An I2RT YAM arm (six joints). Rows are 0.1 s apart.
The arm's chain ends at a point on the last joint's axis. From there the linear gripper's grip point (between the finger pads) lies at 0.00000 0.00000 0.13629 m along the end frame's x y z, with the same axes.
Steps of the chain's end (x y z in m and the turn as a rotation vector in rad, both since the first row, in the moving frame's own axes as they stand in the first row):
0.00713, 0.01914, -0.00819, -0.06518, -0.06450, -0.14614
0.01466, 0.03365, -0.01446, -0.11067, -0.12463, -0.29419
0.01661, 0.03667, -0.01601, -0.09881, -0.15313, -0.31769
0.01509, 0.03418, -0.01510, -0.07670, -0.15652, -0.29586
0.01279, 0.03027, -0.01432, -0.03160, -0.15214, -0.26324
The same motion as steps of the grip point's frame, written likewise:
-0.00097, 0.02862, -0.00876, -0.06518, -0.06450, -0.14614
0.00019, 0.05092, -0.01634, -0.11067, -0.12463, -0.29419
-0.00168, 0.05312, -0.01825, -0.09881, -0.15313, -0.31769
-0.00429, 0.04755, -0.01715, -0.07670, -0.15652, -0.29586
-0.00706, 0.03722, -0.01595, -0.03160, -0.15214, -0.26324

